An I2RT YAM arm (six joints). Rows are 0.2 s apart.
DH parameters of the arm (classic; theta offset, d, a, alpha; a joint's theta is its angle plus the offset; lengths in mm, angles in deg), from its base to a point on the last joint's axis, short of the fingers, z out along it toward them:
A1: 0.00 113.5 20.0 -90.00
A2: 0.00 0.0 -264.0 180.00
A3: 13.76 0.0 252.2 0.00
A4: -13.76 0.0 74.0 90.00
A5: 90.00 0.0 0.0 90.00
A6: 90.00 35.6 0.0 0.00
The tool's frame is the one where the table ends.
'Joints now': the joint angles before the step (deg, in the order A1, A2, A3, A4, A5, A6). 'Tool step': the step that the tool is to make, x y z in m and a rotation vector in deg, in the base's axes. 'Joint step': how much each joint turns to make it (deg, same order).
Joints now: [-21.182, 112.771, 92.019, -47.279, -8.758, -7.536]
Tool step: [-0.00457, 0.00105, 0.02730, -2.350, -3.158, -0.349]
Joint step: [0.001, -3.003, 1.434, -0.658, 1.102, -0.106]
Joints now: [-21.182, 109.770, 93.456, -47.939, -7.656, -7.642]
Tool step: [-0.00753, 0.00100, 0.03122, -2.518, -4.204, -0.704]
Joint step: [-0.169, -3.560, 1.409, -0.127, 0.977, 0.084]
